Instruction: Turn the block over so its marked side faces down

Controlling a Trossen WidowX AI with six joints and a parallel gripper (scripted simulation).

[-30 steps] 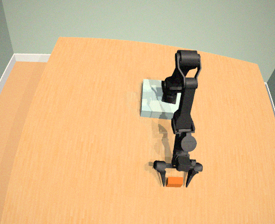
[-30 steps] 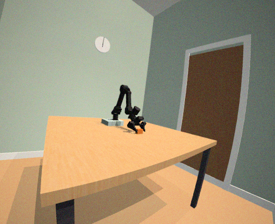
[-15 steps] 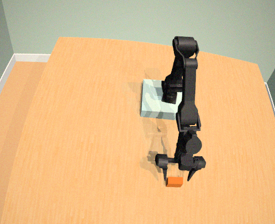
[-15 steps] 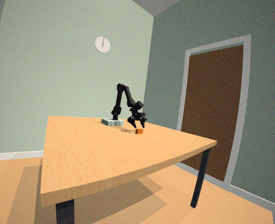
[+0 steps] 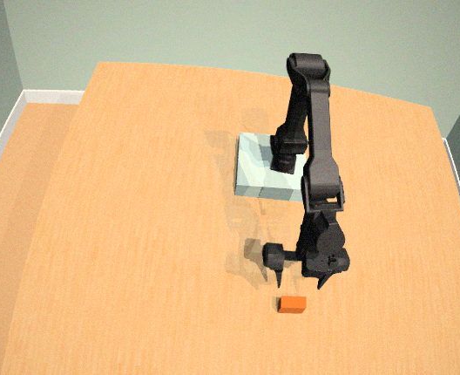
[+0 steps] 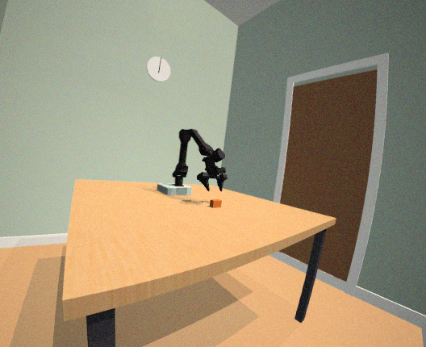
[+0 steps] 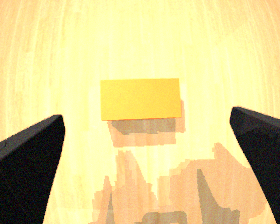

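Right now my gripper tip is 7 cm above the orange block and 1 cm short of it.
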